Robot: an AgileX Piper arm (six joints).
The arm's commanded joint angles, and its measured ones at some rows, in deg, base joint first. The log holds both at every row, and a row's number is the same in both.
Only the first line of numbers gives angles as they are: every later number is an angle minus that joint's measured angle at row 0.
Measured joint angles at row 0:
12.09, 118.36, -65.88, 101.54, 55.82, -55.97
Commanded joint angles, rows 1 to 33:
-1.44, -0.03, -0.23, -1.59, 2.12, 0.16
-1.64, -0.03, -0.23, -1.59, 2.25, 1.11
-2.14, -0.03, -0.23, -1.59, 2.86, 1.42
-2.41, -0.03, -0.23, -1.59, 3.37, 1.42
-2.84, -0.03, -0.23, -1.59, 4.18, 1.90
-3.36, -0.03, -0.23, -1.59, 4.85, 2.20
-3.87, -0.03, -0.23, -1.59, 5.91, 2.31
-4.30, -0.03, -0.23, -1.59, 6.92, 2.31
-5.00, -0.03, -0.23, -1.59, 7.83, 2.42
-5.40, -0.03, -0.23, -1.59, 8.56, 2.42
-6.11, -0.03, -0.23, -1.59, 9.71, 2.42
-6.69, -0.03, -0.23, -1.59, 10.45, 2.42
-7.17, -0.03, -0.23, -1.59, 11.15, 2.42
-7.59, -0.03, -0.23, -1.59, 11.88, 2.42
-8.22, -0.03, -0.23, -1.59, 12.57, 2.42
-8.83, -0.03, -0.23, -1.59, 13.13, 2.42
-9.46, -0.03, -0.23, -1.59, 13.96, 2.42
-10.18, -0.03, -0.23, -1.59, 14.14, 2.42
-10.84, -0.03, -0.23, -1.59, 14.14, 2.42
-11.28, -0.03, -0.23, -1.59, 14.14, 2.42
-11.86, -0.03, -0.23, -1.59, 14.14, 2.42
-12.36, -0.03, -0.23, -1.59, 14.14, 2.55
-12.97, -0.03, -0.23, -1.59, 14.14, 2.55
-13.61, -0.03, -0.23, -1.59, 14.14, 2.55
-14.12, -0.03, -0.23, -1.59, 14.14, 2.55
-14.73, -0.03, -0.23, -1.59, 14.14, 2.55
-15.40, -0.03, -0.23, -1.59, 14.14, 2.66
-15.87, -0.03, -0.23, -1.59, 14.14, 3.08
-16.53, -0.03, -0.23, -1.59, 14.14, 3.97
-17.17, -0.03, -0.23, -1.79, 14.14, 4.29
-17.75, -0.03, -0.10, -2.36, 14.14, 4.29
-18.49, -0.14, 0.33, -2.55, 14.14, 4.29
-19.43, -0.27, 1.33, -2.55, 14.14, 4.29
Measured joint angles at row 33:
-17.22, 0.00, 0.16, -0.19, 14.45, 6.10
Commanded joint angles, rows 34 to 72:
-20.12, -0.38, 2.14, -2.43, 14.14, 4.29
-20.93, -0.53, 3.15, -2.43, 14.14, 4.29
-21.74, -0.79, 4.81, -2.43, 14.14, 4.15
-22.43, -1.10, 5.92, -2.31, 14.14, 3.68
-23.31, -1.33, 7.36, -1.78, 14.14, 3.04
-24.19, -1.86, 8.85, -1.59, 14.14, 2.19
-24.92, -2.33, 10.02, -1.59, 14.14, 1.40
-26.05, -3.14, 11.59, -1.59, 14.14, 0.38
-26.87, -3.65, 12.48, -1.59, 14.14, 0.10
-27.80, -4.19, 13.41, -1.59, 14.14, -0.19
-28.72, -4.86, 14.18, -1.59, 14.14, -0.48
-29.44, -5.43, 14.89, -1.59, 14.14, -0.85
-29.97, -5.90, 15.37, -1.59, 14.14, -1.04
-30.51, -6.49, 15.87, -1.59, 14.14, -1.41
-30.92, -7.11, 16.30, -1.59, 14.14, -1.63
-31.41, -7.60, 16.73, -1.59, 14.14, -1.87
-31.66, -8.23, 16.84, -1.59, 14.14, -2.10
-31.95, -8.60, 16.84, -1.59, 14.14, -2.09
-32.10, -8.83, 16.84, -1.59, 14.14, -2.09
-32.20, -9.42, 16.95, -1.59, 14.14, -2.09
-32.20, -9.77, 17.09, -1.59, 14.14, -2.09
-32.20, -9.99, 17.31, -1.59, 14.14, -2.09
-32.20, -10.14, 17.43, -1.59, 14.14, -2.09
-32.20, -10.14, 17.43, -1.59, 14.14, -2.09
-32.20, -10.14, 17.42, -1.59, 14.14, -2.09
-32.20, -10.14, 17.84, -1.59, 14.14, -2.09
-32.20, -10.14, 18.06, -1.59, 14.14, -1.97
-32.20, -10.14, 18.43, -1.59, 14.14, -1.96
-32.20, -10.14, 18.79, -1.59, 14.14, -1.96
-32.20, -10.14, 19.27, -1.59, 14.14, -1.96
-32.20, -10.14, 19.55, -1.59, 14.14, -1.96
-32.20, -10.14, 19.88, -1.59, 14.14, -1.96
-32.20, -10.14, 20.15, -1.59, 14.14, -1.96
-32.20, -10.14, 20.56, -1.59, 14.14, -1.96
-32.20, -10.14, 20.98, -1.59, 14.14, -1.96
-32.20, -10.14, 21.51, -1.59, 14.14, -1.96
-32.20, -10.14, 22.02, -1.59, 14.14, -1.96
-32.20, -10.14, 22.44, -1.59, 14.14, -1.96
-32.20, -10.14, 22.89, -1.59, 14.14, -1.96
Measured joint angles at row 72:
-31.55, -9.80, 21.55, 0.09, 17.04, 1.53
